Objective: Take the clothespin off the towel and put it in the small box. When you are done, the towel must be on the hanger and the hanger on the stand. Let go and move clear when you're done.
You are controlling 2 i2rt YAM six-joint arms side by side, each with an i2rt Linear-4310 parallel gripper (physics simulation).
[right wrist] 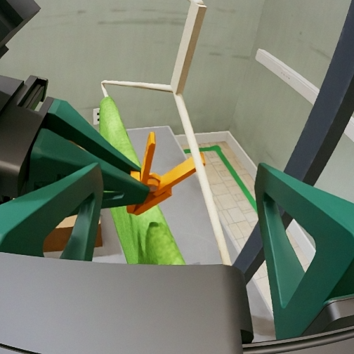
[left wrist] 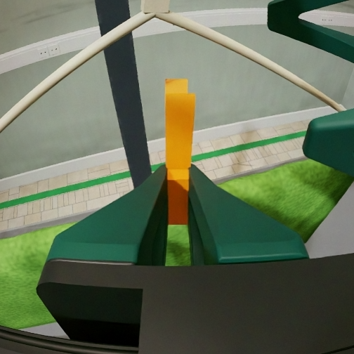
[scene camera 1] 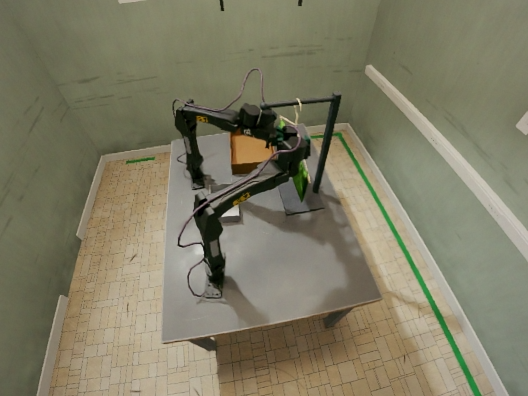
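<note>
The green towel [scene camera 1: 300, 182] [left wrist: 270, 195] [right wrist: 117, 125] hangs on the pale hanger [scene camera 1: 296, 118] [left wrist: 75, 57] [right wrist: 187, 117], whose hook is over the crossbar of the dark stand [scene camera 1: 327, 145] [left wrist: 120, 85] [right wrist: 320, 115]. My left gripper [left wrist: 177, 176] [right wrist: 146, 189] is shut on the orange clothespin [left wrist: 179, 130] [right wrist: 175, 177] beside the towel; one prong of the pin crosses the hanger's rod in the right wrist view. I cannot tell whether the pin touches the rod. My right gripper [right wrist: 178, 174] is open, its fingers wide apart around the view of the pin and hanger.
An open brown box [scene camera 1: 250, 150] stands on the grey table [scene camera 1: 280, 270] near the far arm. A low pale box [scene camera 1: 230, 215] lies between the arm bases, partly hidden by the near arm. The stand's dark base plate [scene camera 1: 295, 204] is below the towel. Both arms reach close together at the stand.
</note>
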